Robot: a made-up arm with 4 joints. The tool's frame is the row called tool. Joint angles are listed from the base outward. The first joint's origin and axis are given. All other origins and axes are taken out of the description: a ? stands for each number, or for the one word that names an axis. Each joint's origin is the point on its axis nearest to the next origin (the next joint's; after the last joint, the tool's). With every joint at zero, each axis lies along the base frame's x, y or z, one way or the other. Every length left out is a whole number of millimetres.
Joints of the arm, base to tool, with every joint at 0 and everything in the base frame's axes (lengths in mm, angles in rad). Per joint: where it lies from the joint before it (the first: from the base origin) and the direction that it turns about. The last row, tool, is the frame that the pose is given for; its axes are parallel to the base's.
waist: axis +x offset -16 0 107
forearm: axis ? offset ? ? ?
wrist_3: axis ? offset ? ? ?
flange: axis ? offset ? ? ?
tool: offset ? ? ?
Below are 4 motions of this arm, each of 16 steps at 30 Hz.
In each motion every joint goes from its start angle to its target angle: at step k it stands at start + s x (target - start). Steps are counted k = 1, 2, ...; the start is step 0. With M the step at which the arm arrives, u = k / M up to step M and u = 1 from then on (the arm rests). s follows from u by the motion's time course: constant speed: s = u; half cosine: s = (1 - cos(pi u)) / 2; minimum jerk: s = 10 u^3 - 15 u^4 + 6 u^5.
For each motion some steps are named. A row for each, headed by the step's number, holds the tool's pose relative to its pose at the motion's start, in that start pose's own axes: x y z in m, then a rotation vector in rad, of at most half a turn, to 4 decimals.
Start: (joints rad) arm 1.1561 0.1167 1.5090 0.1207
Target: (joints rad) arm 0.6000 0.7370 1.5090 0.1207
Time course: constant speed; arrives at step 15
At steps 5, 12, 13, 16:
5: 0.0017 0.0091 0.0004 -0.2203 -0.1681 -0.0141
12: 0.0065 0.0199 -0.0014 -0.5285 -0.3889 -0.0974
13: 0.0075 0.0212 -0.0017 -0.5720 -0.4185 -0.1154
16: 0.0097 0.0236 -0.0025 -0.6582 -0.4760 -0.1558

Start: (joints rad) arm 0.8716 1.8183 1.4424 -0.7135
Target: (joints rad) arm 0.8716 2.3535 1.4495 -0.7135
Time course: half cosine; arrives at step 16
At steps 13, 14, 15, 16:
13: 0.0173 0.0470 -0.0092 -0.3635 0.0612 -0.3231
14: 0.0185 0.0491 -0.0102 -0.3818 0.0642 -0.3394
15: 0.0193 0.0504 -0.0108 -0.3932 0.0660 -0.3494
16: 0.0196 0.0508 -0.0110 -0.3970 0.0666 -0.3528

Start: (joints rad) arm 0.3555 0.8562 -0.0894 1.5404
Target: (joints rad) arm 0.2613 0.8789 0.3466 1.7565
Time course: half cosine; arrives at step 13
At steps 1, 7, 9, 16:
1: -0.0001 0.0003 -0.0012 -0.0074 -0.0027 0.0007
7: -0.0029 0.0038 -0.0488 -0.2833 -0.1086 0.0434
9: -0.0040 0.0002 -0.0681 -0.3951 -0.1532 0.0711
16: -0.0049 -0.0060 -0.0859 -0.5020 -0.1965 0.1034

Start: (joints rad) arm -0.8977 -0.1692 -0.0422 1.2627
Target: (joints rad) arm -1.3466 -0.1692 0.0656 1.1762
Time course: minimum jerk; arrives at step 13
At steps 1, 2, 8, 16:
1: 0.0000 -0.0002 0.0000 -0.0007 0.0004 0.0017
2: -0.0002 -0.0015 -0.0002 -0.0047 0.0030 0.0117
8: 0.0007 -0.0375 -0.0052 -0.1252 0.0621 0.2884
16: 0.0040 -0.0523 -0.0071 -0.1809 0.0799 0.4050

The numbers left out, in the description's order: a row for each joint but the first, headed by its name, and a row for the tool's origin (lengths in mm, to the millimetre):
forearm: axis +y, xyz 0 -117 -50
wrist_3: axis -z, xyz -134 0 16
flange: axis -y, xyz 3 152 0
tool: xyz -84 0 43

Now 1 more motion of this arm.
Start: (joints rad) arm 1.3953 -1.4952 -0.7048 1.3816
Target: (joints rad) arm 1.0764 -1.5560 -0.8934 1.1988
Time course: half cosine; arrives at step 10
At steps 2, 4, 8, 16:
2: -0.0022 -0.0098 0.0090 0.0464 0.0145 0.0149
4: -0.0074 -0.0377 0.0306 0.1666 0.0523 0.0573
8: -0.0159 -0.1100 0.0677 0.4290 0.1337 0.1703
16: -0.0168 -0.1235 0.0722 0.4729 0.1469 0.1921

